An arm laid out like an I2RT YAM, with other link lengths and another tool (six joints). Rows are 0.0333 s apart.
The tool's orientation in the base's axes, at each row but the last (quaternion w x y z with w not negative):
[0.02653, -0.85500, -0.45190, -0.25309]
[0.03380, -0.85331, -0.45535, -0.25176]
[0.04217, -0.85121, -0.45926, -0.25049]
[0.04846, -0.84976, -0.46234, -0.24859]
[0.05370, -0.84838, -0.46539, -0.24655]
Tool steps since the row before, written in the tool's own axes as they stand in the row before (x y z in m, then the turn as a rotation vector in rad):
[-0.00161, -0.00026, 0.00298, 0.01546, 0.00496, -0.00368]
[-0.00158, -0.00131, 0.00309, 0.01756, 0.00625, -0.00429]
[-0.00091, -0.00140, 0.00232, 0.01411, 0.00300, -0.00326]
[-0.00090, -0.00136, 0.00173, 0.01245, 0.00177, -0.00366]
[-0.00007, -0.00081, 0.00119, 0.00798, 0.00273, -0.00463]
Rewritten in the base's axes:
[0.00027, -0.00025, -0.00338, 0.00956, 0.00780, 0.01117]
[-0.00053, 0.00045, -0.00364, 0.01130, 0.00847, 0.01289]
[-0.00064, 0.00081, -0.00267, 0.00753, 0.00803, 0.00988]
[-0.00085, 0.00063, -0.00213, 0.00564, 0.00734, 0.00927]
[-0.00025, 0.00078, -0.00118, 0.00408, 0.00307, 0.00816]

